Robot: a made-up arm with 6 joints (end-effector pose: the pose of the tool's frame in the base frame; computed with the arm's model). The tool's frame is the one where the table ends. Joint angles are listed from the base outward.
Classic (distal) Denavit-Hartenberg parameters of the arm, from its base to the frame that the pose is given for. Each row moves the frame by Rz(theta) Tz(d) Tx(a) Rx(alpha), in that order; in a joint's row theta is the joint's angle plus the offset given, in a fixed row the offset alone. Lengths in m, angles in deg.
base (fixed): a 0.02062, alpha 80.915, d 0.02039, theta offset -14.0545
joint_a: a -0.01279, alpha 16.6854, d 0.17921, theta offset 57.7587
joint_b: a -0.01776, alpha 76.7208, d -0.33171, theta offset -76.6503
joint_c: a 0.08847, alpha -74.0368, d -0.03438, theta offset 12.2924
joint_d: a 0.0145, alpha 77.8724, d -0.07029, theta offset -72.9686
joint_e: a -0.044, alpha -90, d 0.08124, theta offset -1.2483
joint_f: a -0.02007, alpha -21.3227, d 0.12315, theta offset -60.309
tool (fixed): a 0, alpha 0, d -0.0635, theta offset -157.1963
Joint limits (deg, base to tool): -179.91..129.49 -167.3..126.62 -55..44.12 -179.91..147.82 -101.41..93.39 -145.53..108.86
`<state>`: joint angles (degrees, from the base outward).
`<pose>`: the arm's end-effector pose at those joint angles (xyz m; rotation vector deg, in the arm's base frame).
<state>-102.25 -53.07 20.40 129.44 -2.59 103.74</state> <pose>-0.0304 0.0951 0.0776 73.63 -89.04 128.34</pose>
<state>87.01 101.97 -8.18 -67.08 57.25 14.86</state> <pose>-0.1038 0.1491 -0.2388 -54.05 -73.11 126.72</pose>
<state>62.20 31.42 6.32 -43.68 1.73 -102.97</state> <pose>-0.0780 0.1383 0.0001 100.98 -1.07 -2.88</pose>
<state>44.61 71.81 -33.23 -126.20 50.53 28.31</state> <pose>-0.1344 0.3022 0.0761 46.72 21.10 76.92</pose>
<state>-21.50 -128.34 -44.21 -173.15 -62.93 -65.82</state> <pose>-0.0702 0.2146 -0.0226 166.58 -22.61 13.15</pose>
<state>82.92 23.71 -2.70 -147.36 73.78 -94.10</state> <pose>-0.0261 0.2389 0.0486 7.80 31.38 -46.41</pose>
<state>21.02 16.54 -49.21 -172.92 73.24 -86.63</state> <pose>0.0161 0.3187 -0.0063 -63.50 113.99 -44.29</pose>
